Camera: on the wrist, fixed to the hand. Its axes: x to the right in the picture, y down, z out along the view.
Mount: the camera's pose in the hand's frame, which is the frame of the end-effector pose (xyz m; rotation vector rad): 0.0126 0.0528 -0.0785 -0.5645 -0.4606 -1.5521
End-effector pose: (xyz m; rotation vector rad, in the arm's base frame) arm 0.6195 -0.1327 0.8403 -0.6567 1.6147 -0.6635
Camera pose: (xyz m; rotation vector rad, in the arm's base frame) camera 0.5374 -0.1015 0.8031 -2.3430 0.5717 -0.9840
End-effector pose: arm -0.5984 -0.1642 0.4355 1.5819 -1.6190 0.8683
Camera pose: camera -0.6490 -0.1028 0.4882 1.9690 -0.3552 -0.7317
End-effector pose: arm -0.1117 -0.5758 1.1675 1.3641 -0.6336 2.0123
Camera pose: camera -0.2032 -0.5558 1.1492 1.2418 -0.1200 0.2616
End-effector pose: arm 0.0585 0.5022 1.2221 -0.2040 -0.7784 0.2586
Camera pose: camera 0.1150 0.5494 1.1614 -0.0182 -1.2415 -1.4390
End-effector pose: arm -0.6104 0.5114 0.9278 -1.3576 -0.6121 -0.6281
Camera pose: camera -0.5607 0.4383 0.8919 -1.3347 -2.0221 -1.8285
